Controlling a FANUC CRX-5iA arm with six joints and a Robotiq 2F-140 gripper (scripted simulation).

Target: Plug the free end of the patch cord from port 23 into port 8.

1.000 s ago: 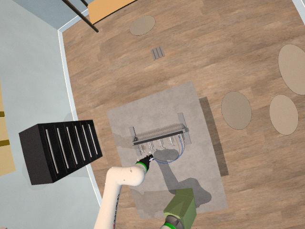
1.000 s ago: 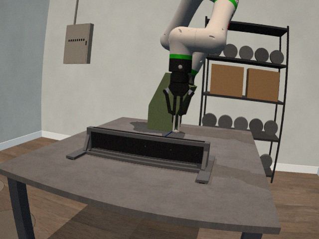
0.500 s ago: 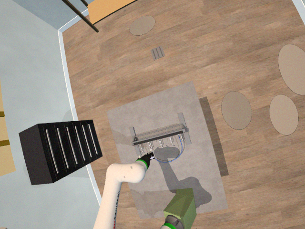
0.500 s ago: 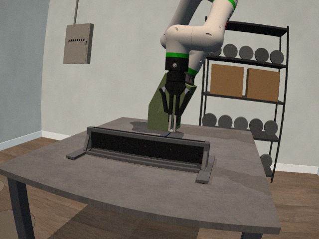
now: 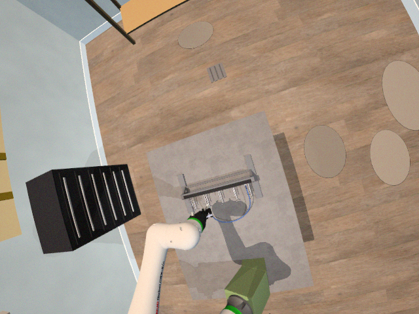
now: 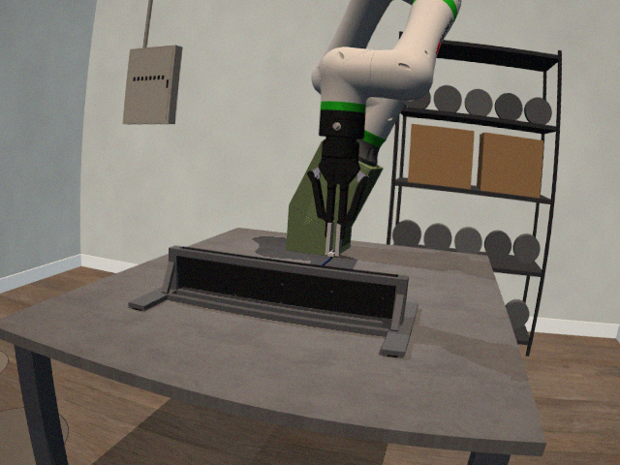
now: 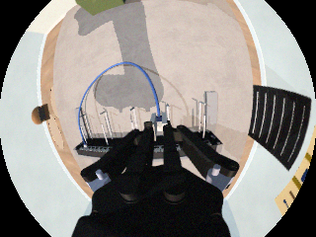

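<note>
The plug lies 3 cm below my hand and 1 cm ahead of it.
</note>
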